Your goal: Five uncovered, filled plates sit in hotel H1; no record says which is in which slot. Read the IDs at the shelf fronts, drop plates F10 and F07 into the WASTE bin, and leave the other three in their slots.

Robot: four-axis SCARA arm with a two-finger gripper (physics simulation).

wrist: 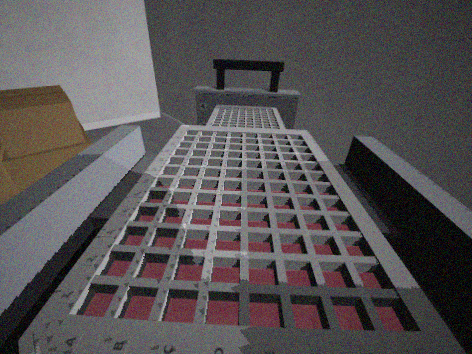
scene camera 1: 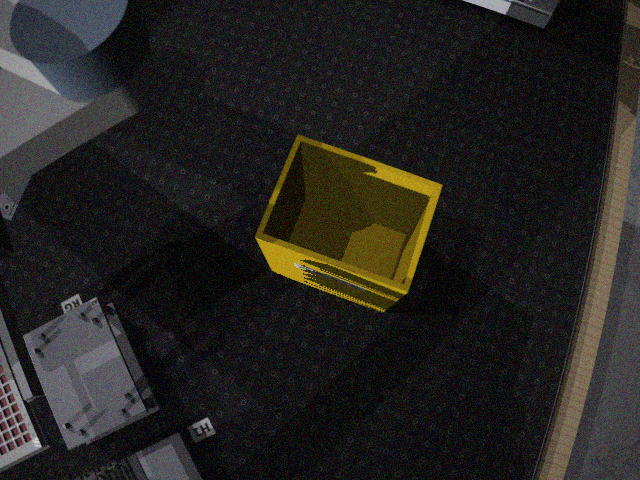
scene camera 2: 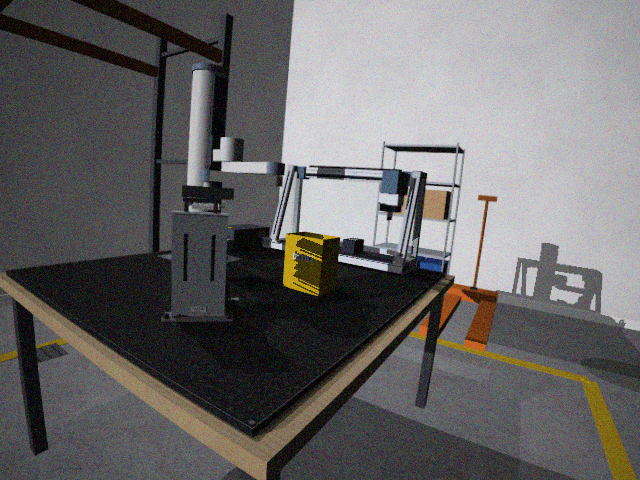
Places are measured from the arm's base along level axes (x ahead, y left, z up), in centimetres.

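Where they show: gripper, fingertip midpoint: (wrist: pixel 244 150) (scene camera 2: pixel 206 203).
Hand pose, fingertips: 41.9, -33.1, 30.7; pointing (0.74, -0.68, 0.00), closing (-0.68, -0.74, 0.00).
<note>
Each offset is from my fingertips to the top centre of the thing, as dx, dy, dz. "spot": to the spot under its first point.
In the wrist view my gripper (wrist: pixel 244 150) is shut on a white plate {-1.7, +1.5, -0.2} (wrist: pixel 242 220) with red-filled wells, uncovered and level. Its front ID is hidden. A red-welled plate (scene camera 1: pixel 15 426) shows at the lower left of scene camera 1. Past the held plate, another plate's grid {+10.3, -9.7, -2.8} (wrist: pixel 245 116) shows in front of the grey hotel {spot: +10.7, -18.7, -2.5} (wrist: pixel 292 105) with a black handle. The hotel (scene camera 2: pixel 199 268) is a tall grey tower in scene camera 2; a grey part {spot: +9.6, -4.2, -28.6} (scene camera 1: pixel 164 459) by the H1 label shows in scene camera 1. The yellow waste bin {+22.8, +30.5, -9.4} (scene camera 1: pixel 266 253) (scene camera 2: pixel 299 273) stands upright; no plate shows inside. Shelf IDs are not readable.
A grey stand (scene camera 1: pixel 98 356) with small corner posts, labelled RG, is near the hotel. The arm link (scene camera 1: pixel 67 129) hangs at the left. A gantry frame (scene camera 2: pixel 351 173) and a small dark block {spot: +14.1, +84.7, -19.8} (scene camera 2: pixel 353 245) stand beyond the bin. A brown box (wrist: pixel 40 125) shows at the left.
</note>
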